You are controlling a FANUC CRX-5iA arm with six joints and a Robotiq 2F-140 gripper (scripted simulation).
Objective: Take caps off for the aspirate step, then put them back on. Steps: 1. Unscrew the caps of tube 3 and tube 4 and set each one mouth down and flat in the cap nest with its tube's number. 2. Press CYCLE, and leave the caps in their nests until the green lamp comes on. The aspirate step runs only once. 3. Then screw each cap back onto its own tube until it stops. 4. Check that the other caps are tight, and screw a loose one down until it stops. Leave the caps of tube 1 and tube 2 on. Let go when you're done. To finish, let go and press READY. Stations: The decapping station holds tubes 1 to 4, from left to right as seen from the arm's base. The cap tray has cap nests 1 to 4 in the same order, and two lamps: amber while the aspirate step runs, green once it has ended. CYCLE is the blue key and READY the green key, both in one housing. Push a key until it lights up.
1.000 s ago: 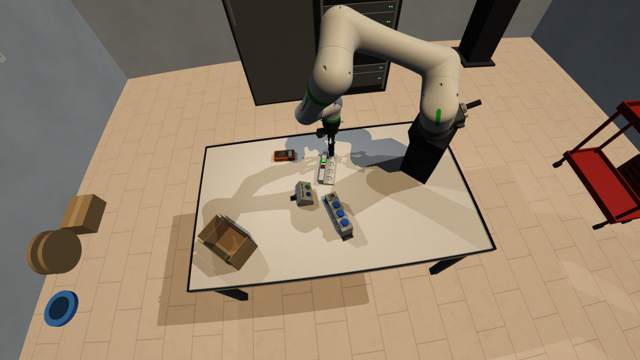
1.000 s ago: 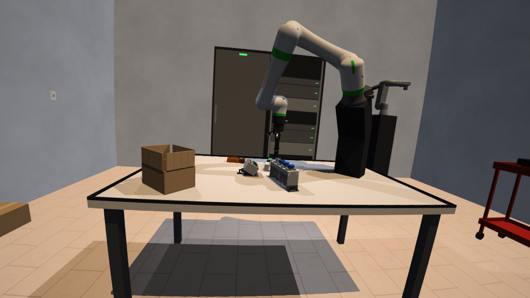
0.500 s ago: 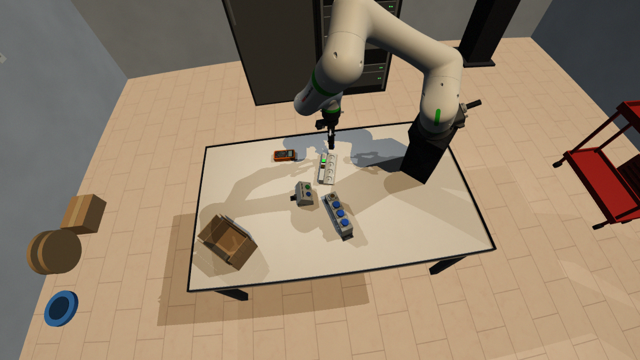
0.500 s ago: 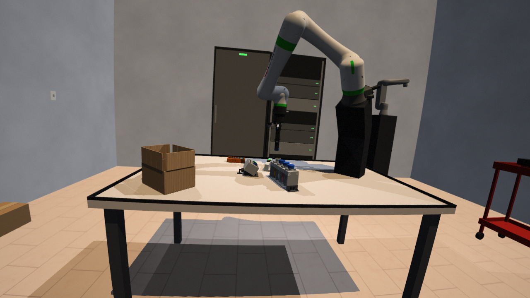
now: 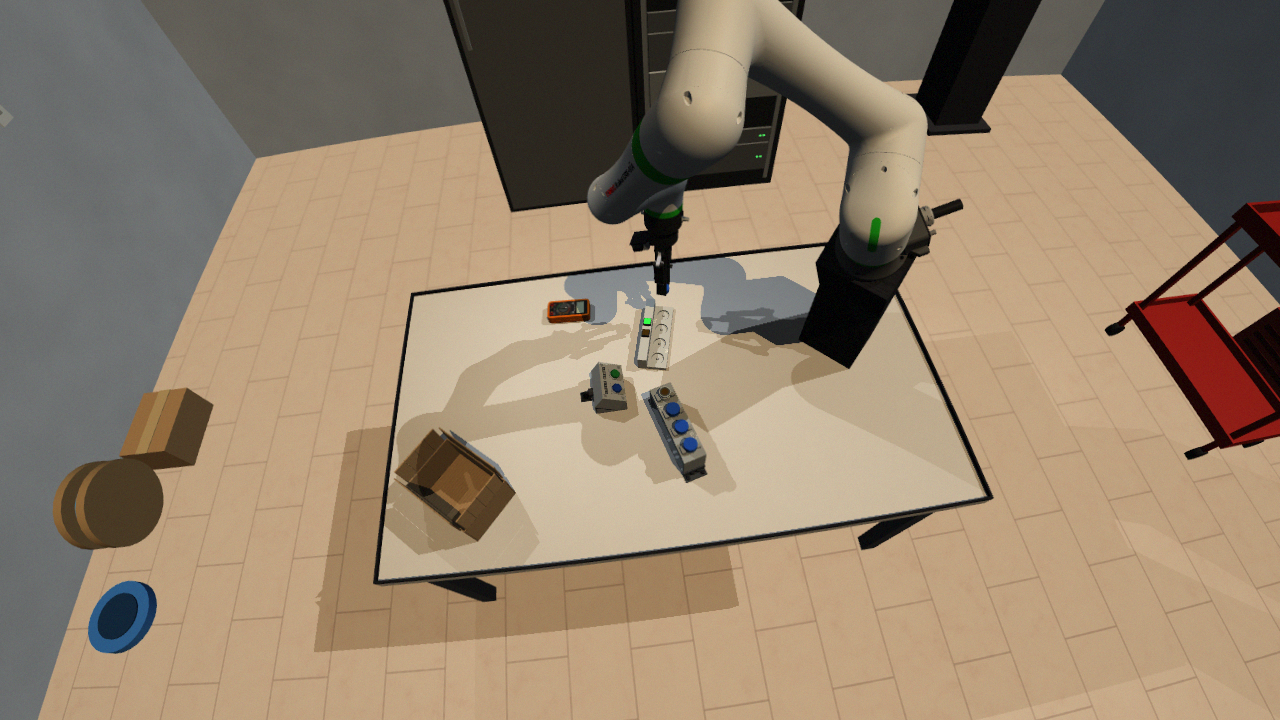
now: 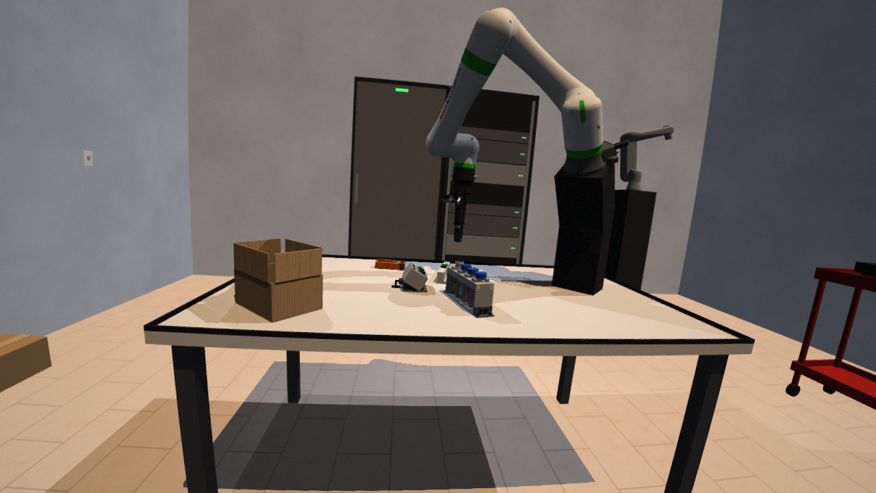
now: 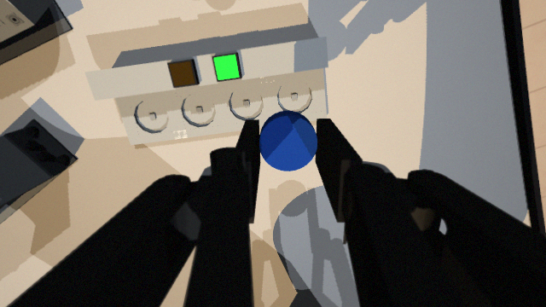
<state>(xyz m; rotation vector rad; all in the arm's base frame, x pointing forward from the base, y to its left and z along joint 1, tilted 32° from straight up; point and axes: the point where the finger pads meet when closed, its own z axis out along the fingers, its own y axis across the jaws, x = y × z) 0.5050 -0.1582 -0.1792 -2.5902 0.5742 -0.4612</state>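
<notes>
My hand is 360 mm to the right of the blue cap, 70 mm above it and 20 mm short of it. The rest, counted from my hand: blue cycle key (250 mm to the left, 160 mm ahead, 120 mm below); then key housing (230 mm to the left, 180 mm ahead, 130 mm below); then green ready key (210 mm to the left, 160 mm ahead, 120 mm below).
</notes>
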